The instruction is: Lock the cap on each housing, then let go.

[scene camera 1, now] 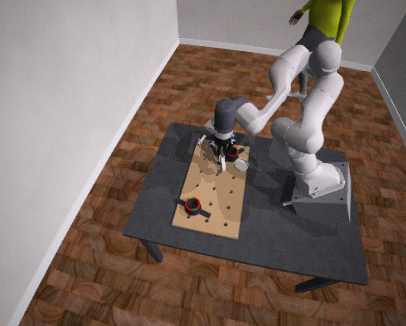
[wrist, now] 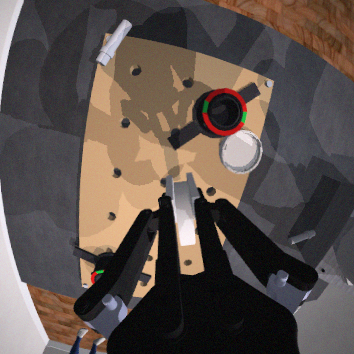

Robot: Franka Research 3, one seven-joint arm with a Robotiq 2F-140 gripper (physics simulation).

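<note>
One black housing with a red and green ring [scene camera 1: 231, 157] [wrist: 205, 122] stands on the tan board [scene camera 1: 220, 222] [wrist: 97, 150] at its far end. A second housing [scene camera 1: 193, 211] [wrist: 104, 261] stands near the opposite end, partly hidden by a finger in the wrist view. A pale round cap [scene camera 1: 241, 165] [wrist: 241, 151] lies beside the first housing, at the board's edge. My gripper [scene camera 1: 223, 154] [wrist: 179, 182] is shut on another white cap [scene camera 1: 223, 164] [wrist: 187, 232], held edge-on above the board, apart from both housings. Both housings show open tops.
A small white cylinder [scene camera 1: 201, 140] [wrist: 114, 42] lies at the board's far corner. The board has several dark holes and rests on a dark table [scene camera 1: 280, 235]. The robot base [scene camera 1: 320, 187] stands on the table's right side. A person [scene camera 1: 327, 20] stands behind the table.
</note>
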